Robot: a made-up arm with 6 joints.
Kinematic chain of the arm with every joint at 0, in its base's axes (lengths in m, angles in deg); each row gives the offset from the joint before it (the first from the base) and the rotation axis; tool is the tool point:
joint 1: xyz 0 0 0.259 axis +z
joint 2: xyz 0 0 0 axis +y
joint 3: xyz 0 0 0.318 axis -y
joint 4: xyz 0 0 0 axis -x
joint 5: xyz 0.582 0 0 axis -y
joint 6: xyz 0 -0.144 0 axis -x
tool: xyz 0 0 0
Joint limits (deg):
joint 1: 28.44..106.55
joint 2: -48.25..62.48
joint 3: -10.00..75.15
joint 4: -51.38..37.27
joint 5: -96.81..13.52
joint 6: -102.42..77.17
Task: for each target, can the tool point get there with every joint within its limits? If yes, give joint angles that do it. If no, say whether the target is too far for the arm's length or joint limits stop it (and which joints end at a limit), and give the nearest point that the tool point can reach.
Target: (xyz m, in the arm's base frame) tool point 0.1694 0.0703 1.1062
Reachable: yes | joints 72.77 -17.10 48.82 11.68 -51.56 62.00
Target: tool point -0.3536 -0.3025 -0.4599
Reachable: no: joint limits stop it (at a limit: joint 1, joint 2, joint 3, joint 4) | nearest point -0.0135 0.3610 -0.1829 | short by 0.795 m
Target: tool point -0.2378 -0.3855 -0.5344
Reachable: no: joint limits stop it (at a limit: joint 1, joint 2, joint 3, joint 4) | nearest point 0.3505 0.0876 -0.1829 | short by 0.833 m
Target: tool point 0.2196 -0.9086 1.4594
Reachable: no: too far | nearest point 0.1317 -0.5449 0.9789 | short by 0.609 m
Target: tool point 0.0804 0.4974 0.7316
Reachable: yes | joints 92.90 -13.53 12.11 -42.90 -1.99 -7.20
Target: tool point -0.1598 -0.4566 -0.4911
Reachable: no: joint limits stop it (at a limit: joint 1, joint 2, joint 3, joint 4) | nearest point 0.3505 0.0876 -0.1829 | short by 0.807 m
